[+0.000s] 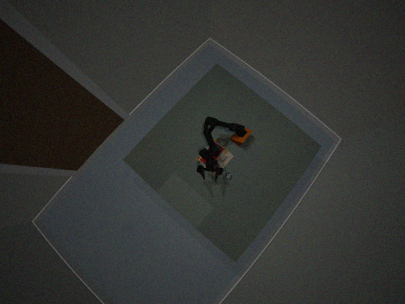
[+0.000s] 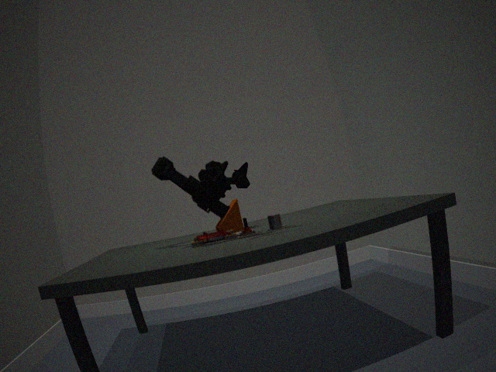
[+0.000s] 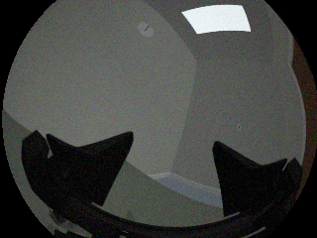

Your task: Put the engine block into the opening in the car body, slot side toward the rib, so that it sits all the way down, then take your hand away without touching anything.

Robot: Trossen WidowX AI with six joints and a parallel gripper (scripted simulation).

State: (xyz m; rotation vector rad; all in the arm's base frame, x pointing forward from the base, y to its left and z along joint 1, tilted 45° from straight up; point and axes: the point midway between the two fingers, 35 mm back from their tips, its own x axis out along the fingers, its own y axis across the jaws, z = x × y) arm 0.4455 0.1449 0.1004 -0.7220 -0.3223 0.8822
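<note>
My gripper tip is 140 mm past the engine block, 100 mm to the right of it and 220 mm above it.
</note>
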